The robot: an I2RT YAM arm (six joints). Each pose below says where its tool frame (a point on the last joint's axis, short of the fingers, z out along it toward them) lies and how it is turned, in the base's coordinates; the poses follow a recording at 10 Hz.
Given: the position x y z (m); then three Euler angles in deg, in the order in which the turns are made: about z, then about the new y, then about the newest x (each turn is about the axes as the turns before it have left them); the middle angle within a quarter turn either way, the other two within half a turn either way.
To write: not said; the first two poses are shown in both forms.
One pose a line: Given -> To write
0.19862 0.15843 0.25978 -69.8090 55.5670 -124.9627 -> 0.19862 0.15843 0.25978 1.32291 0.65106 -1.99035
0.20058 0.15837 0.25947 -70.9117 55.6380 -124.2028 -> 0.20058 0.15837 0.25947 1.33087 0.68133 -1.99158
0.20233 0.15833 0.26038 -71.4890 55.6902 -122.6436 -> 0.20233 0.15833 0.26038 1.33113 0.71686 -1.98593
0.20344 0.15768 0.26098 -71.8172 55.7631 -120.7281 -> 0.20344 0.15768 0.26098 1.32747 0.75441 -1.97634
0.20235 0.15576 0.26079 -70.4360 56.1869 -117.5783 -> 0.20235 0.15576 0.26079 1.30439 0.78440 -1.94334
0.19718 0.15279 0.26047 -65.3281 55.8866 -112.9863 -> 0.19718 0.15279 0.26047 1.23605 0.77764 -1.88321
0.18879 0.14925 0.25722 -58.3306 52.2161 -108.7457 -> 0.18879 0.14925 0.25722 1.12111 0.73771 -1.84012
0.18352 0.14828 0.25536 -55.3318 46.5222 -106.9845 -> 0.18352 0.14828 0.25536 1.01844 0.72885 -1.84362
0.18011 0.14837 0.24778 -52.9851 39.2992 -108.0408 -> 0.18011 0.14837 0.24778 0.91844 0.69598 -1.88839
